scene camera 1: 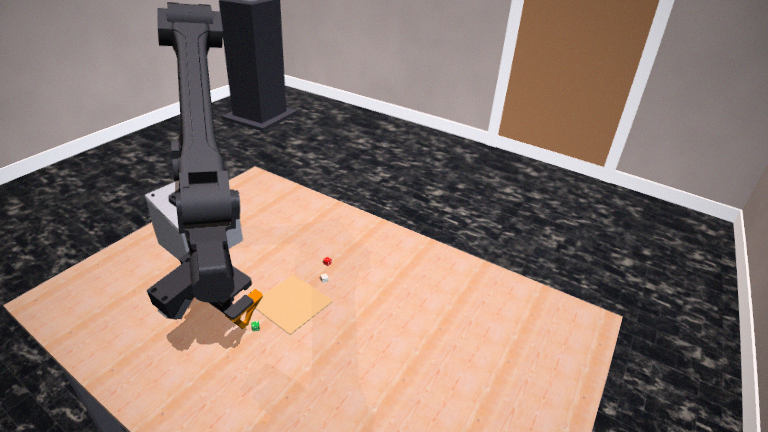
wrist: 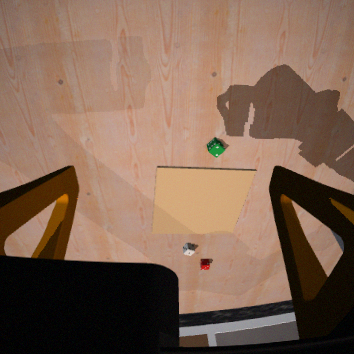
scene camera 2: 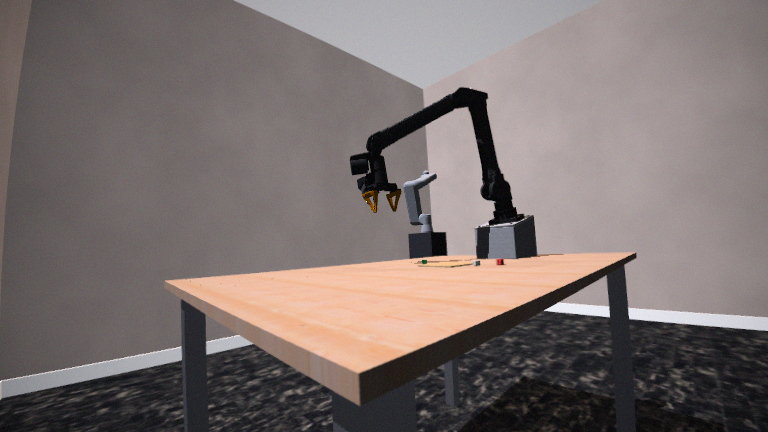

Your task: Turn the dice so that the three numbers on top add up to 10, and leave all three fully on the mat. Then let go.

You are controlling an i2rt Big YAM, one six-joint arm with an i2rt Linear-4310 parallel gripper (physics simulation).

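Places are measured from the arm's base along level axes (x ahead, y left, z up), in millimetres.
Pixels of known places: gripper, fingertip midpoint: point(scene camera 1: 225, 312) point(wrist: 173, 176) point(scene camera 2: 385, 212); arm's base, link origin: point(scene camera 2: 506, 221).
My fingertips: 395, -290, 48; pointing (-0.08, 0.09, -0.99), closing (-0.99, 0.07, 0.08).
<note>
For each thing: its middle in the pictures, then the offset to it from my fingertips, as dx, dy, dz. Level surfaces: height alone.
- tan square mat, body centre: point(wrist: 199, 203) point(scene camera 1: 291, 302) point(scene camera 2: 448, 264) -39, +224, -190
- green die, body centre: point(wrist: 215, 147) point(scene camera 1: 255, 326) point(scene camera 2: 424, 261) -60, +117, -184
- white die, body centre: point(wrist: 188, 248) point(scene camera 1: 324, 278) point(scene camera 2: 476, 263) -18, +332, -184
- red die, body centre: point(wrist: 204, 263) point(scene camera 1: 327, 261) point(scene camera 2: 500, 262) -47, +390, -184
- wooden table, surface height: dz -192
The tan square mat point(scene camera 1: 294, 304) point(scene camera 2: 443, 264) point(wrist: 200, 200) lies on the table. All three dice rest on the wood, off the mat. The green die point(scene camera 1: 255, 325) point(scene camera 2: 424, 261) point(wrist: 216, 147) is beyond the mat's upper edge in the wrist view; one face shows one pip, another several. The white die point(scene camera 1: 324, 277) point(scene camera 2: 476, 263) point(wrist: 189, 249) and the red die point(scene camera 1: 327, 261) point(scene camera 2: 500, 261) point(wrist: 205, 264) lie close together past the opposite edge. Their top numbers are too small to read surely. My gripper point(scene camera 2: 385, 210) point(wrist: 173, 176) is open and empty, high above the table.
The arm's grey base block point(scene camera 1: 166, 225) point(scene camera 2: 504, 240) stands on the wooden table point(scene camera 1: 456, 333) point(scene camera 2: 322, 300). A dark pillar point(scene camera 1: 252, 59) stands on the floor beyond the table. Another light grey arm point(scene camera 2: 413, 201) stands on a dark block point(scene camera 2: 421, 245) in the background.
</note>
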